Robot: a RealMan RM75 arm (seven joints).
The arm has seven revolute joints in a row. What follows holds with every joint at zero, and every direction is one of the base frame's.
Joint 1 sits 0.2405 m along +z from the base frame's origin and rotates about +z.
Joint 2 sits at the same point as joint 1 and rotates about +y.
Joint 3 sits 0.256 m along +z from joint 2 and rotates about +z.
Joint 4 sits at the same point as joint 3 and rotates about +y.
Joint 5 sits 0.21 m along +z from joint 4 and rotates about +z.
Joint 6 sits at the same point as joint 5 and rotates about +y.
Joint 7 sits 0.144 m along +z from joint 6 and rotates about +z.
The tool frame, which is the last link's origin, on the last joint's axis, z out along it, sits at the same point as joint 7; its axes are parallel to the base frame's.
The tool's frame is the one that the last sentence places.
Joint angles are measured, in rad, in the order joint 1, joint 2, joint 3, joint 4, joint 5, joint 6, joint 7. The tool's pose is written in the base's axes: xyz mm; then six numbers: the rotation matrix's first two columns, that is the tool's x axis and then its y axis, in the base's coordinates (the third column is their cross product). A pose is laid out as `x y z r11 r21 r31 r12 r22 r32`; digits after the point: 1 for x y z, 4 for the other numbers.
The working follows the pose.
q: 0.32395 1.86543 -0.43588 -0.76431 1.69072 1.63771 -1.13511
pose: 312.3 308.6 201.0 0.1502 -0.2929 -0.9443 -0.8439 -0.5356 0.0319
Where each joint sits with the arm in this pose, in the base's axes (m; each line is computed from the numbers above, not from the rounded line before):
joint 1: 0.0000 0.0000 0.2405
joint 2: 0.0000 0.0000 0.2405
joint 3: 0.2322 0.0780 0.1662
joint 4: 0.2322 0.0780 0.1662
joint 5: 0.3865 0.1945 0.2482
joint 6: 0.3865 0.1945 0.2482
joint 7: 0.3123 0.3086 0.2010
the tool: 0.3123 0.3086 0.2010

